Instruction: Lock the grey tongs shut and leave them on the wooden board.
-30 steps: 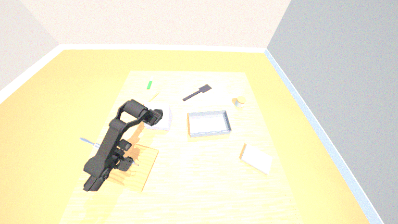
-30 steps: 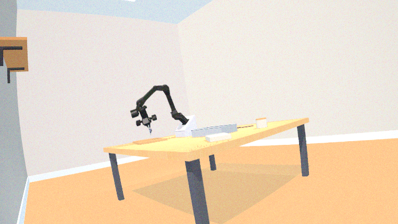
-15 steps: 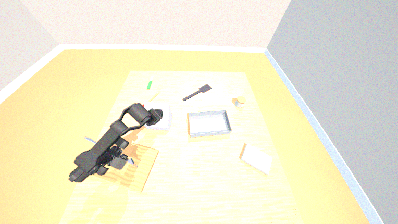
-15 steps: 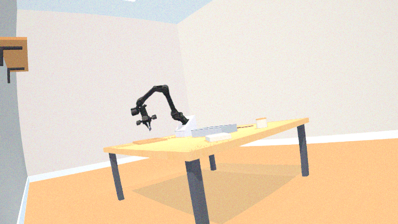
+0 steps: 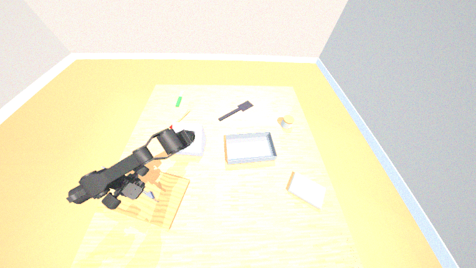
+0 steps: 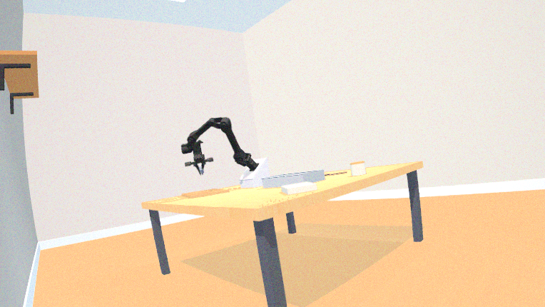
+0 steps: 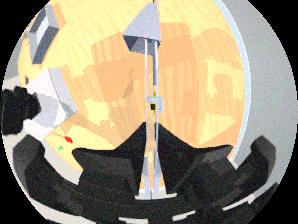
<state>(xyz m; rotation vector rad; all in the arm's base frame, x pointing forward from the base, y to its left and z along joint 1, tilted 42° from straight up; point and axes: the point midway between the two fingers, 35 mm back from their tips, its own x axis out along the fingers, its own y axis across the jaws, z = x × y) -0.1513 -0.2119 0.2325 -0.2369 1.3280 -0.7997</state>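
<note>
My gripper tip is now 10 mm to the left of the wooden board and 120 mm above it. The rest, counted from my gripper tip: grey roasting tin 520 mm ahead, 330 mm to the left, 90 mm below; then dark spatula 410 mm ahead, 680 mm to the left, 120 mm below; then white slab 860 mm ahead, 110 mm to the left, 110 mm below.
</note>
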